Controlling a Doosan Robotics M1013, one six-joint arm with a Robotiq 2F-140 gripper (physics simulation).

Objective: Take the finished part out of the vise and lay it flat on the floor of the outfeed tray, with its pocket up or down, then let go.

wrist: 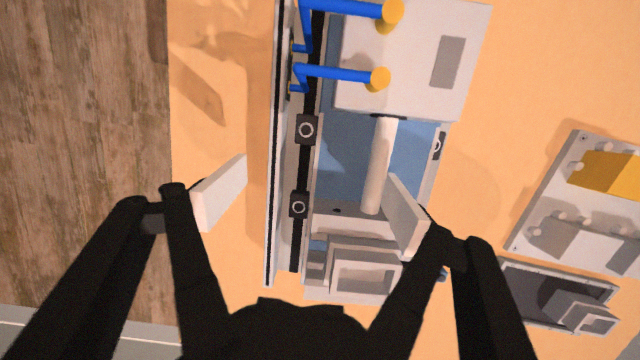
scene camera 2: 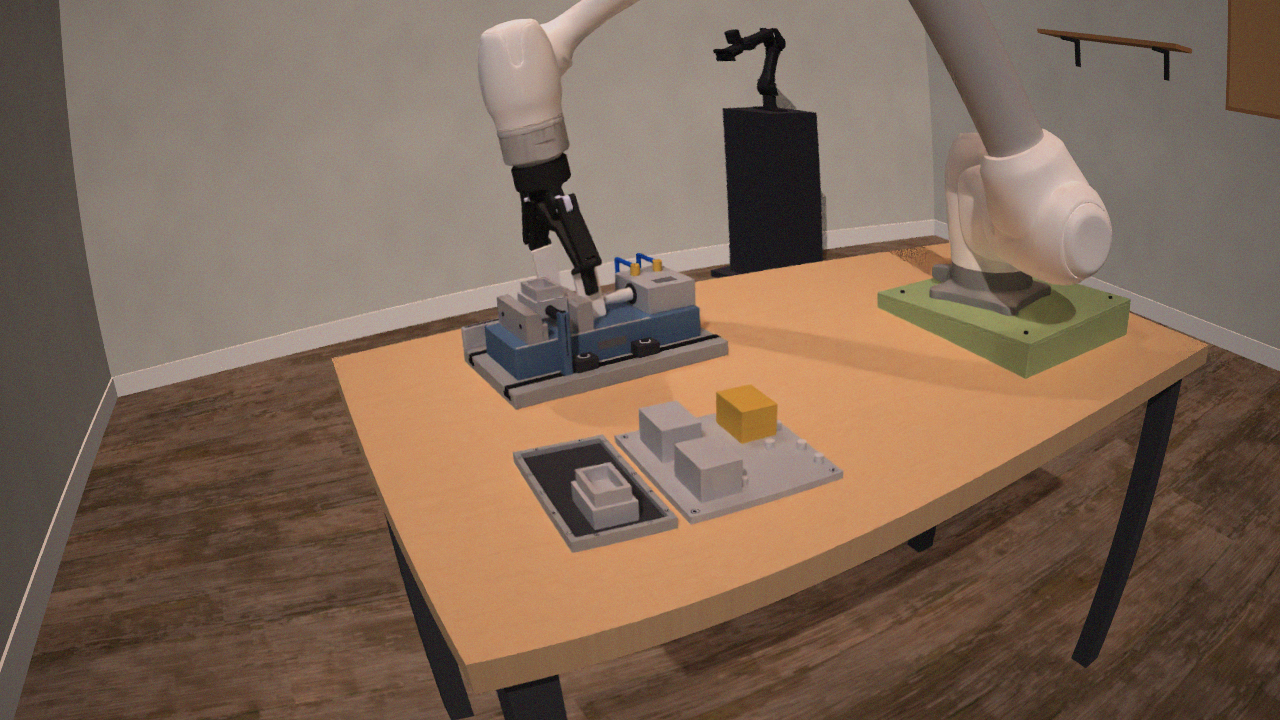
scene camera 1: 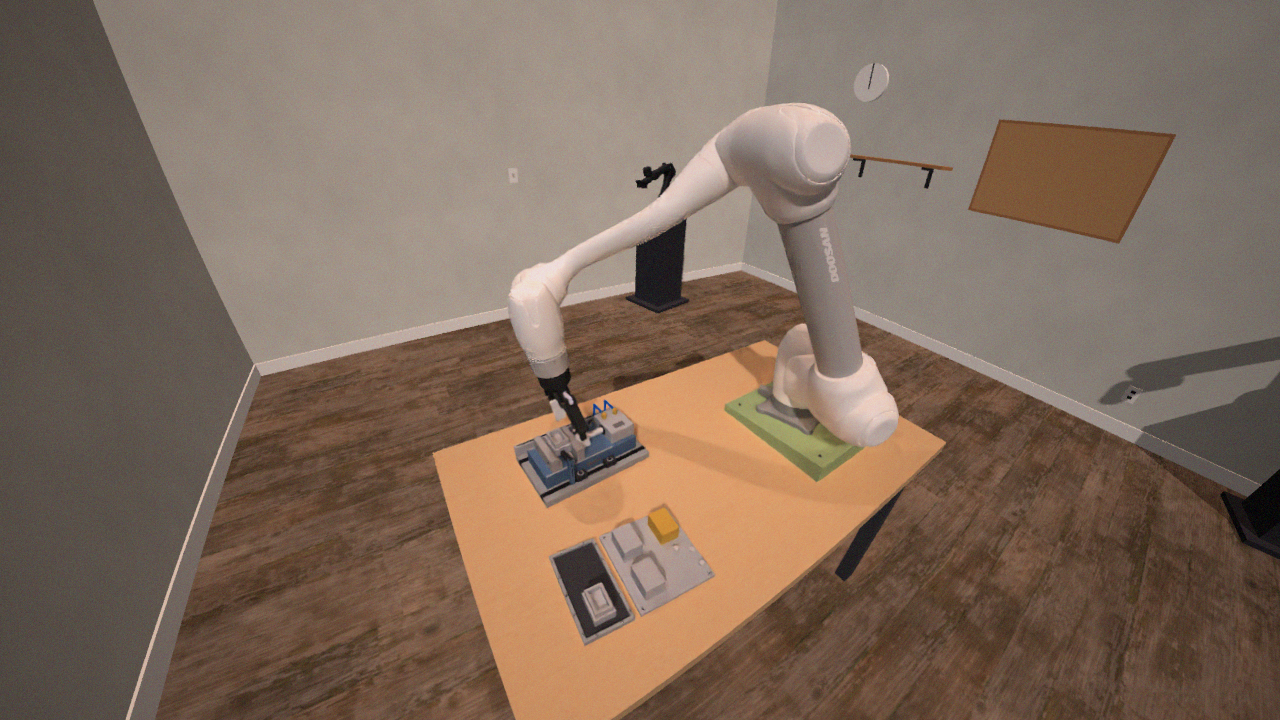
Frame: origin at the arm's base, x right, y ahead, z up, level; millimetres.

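Where they show: gripper, fingertip midpoint: [wrist: 315, 177] [scene camera 1: 572, 431]; arm's base, origin of the base link: [scene camera 2: 992, 294] [scene camera 1: 795, 409].
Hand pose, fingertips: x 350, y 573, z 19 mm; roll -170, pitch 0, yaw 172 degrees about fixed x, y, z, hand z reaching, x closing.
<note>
Each offset is from my fingertips to the top centre of the thing. "spot": to the spot under its first point.
The grey finished part {dx -39, dy +69, dz +53 mm} [scene camera 1: 561, 436] [scene camera 2: 540, 288] [wrist: 366, 289] sits pocket up between the jaws of the blue and grey vise {dx -46, dy +4, dz +37 mm} [scene camera 1: 615, 450] [scene camera 2: 637, 327] [wrist: 345, 172]. My gripper [scene camera 1: 572, 424] [scene camera 2: 570, 279] [wrist: 315, 177] is open and empty above the vise. In the wrist view its left finger is over the table beyond the vise's rail, and its right finger is over the rod and moving jaw, overlapping the part's corner in view. The outfeed tray [scene camera 1: 577, 565] [scene camera 2: 556, 470] [wrist: 525, 286] has a dark floor and holds a similar grey part {dx -383, dy +222, dz -21 mm} [scene camera 1: 597, 604] [scene camera 2: 605, 508] [wrist: 582, 315], pocket up.
A grey plate {dx -377, dy +67, dz -54 mm} [scene camera 1: 684, 573] [scene camera 2: 783, 474] beside the tray bears two grey blocks and a yellow block {dx -346, dy +12, dz -18 mm} [scene camera 1: 663, 524] [scene camera 2: 746, 413] [wrist: 607, 172]. Blue hoses {spot: dx -17, dy -78, dz +48 mm} [wrist: 340, 72] rise at the vise's cylinder end. The arm's green base [scene camera 1: 805, 452] [scene camera 2: 1015, 333] is at the right.
</note>
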